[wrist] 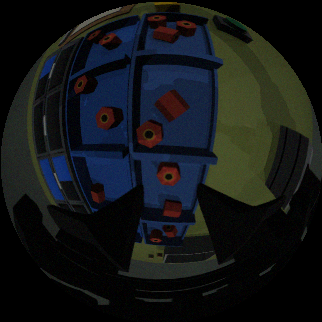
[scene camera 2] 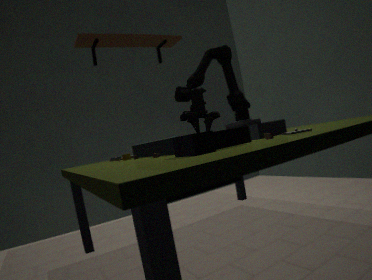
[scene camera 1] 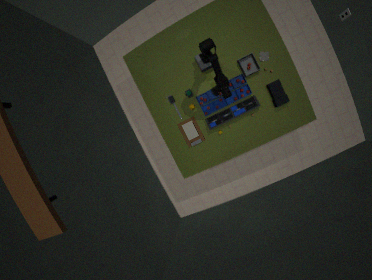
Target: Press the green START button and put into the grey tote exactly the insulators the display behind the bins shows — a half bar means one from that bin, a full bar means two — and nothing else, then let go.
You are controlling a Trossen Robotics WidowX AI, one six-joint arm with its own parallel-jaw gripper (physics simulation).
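Seen in the pictures: gripper, fingertip midpoint: (wrist: 170, 188); arm's base, link origin: (scene camera 2: 243, 121) (scene camera 1: 206, 58).
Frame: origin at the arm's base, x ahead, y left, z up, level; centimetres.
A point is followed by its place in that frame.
Note:
My gripper (scene camera 1: 226, 94) {x 26.4, y 6.7, z -3.1 cm} (scene camera 2: 202, 130) {x 26.4, y 6.7, z -3.1 cm} (wrist: 170, 188) {x 26.4, y 6.7, z -3.1 cm} is part open and empty, pointing down over the blue bins (scene camera 1: 210, 103) (wrist: 132, 100). Red hexagonal insulators lie in the bins; in the wrist view one insulator (wrist: 169, 174) {x 26.6, y 6.7, z -5.3 cm} stands just beyond the fingertips and another insulator (wrist: 172, 208) {x 24.7, y 12.4, z -5.8 cm} shows between the fingers, below them in the bin. The grey tote (scene camera 1: 244, 62) {x 10.2, y 29.9, z -7.8 cm} holds red insulators, too small to count surely. The green START button (scene camera 1: 188, 93) {x 21.4, y -22.2, z -4.3 cm} (wrist: 235, 24) stands beside the bins. The display (scene camera 1: 226, 118) (wrist: 45, 120) behind the bins shows blue bars, partly cut off in the wrist view.
A brown-framed board (scene camera 1: 185, 137) {x 56.9, y -36.5, z -7.8 cm}, a yellow block (scene camera 1: 192, 106) {x 32.8, y -22.1, z -4.4 cm} and a thin tool (scene camera 1: 176, 107) {x 29.1, y -36.4, z -8.2 cm} lie beyond one end of the bins. A black box (scene camera 1: 277, 93) {x 42.5, y 47.5, z -3.1 cm} and a pale flat item (scene camera 1: 264, 56) {x 10.3, y 47.0, z -7.1 cm} lie near the tote. Another yellow piece (scene camera 1: 220, 132) {x 60.8, y -5.6, z -5.7 cm} lies behind the display.

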